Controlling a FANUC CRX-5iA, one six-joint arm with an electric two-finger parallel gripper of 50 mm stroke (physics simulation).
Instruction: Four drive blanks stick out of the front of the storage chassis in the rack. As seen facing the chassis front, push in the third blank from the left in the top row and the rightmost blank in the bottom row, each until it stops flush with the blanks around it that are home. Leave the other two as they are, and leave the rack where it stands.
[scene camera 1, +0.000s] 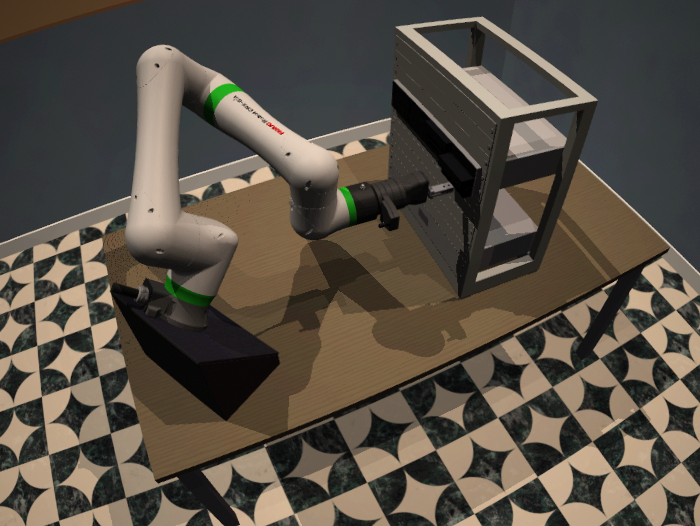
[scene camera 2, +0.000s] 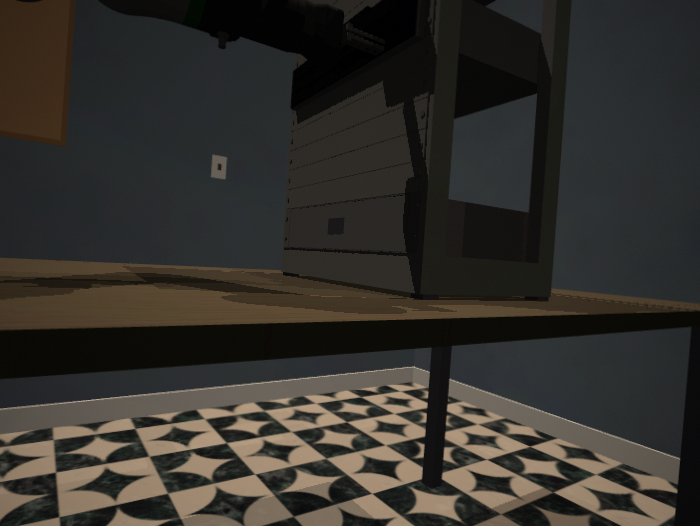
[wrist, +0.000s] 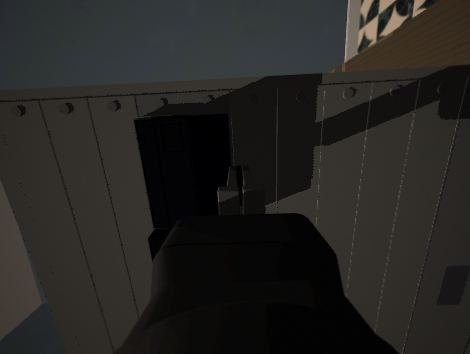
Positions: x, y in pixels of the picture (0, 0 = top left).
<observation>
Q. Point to my gripper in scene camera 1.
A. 451, 186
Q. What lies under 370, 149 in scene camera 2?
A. A grey rack.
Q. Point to my gripper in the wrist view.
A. At 239, 178
</observation>
